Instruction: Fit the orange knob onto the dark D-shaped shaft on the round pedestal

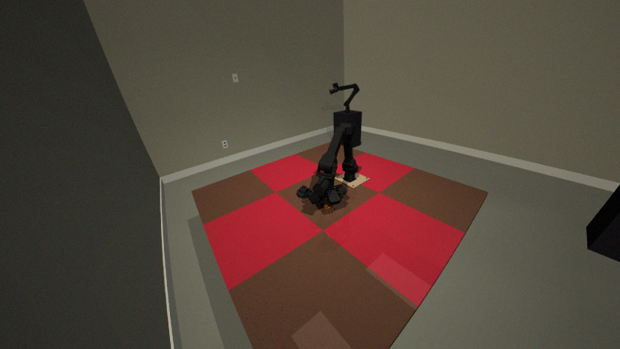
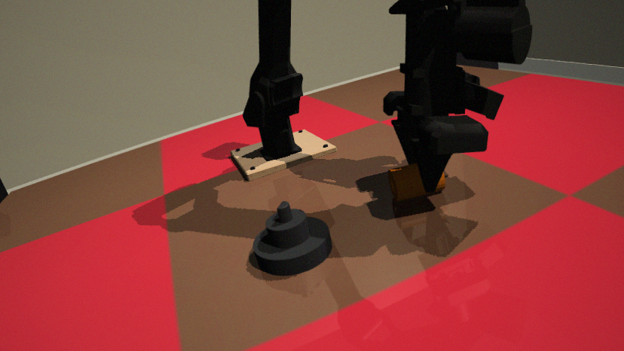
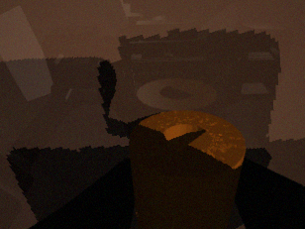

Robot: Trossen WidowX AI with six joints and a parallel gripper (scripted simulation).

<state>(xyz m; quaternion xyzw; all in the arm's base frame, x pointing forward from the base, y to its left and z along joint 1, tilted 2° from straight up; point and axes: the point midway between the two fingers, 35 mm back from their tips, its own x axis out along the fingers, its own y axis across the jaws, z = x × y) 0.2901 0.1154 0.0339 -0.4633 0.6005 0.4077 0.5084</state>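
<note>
The dark round pedestal lies 2 cm ahead of my gripper tip, 18 cm to the right of it and 2 cm above it. From my gripper tip the other things lie so: orange knob 1 cm to the right, 1 cm above.
</note>
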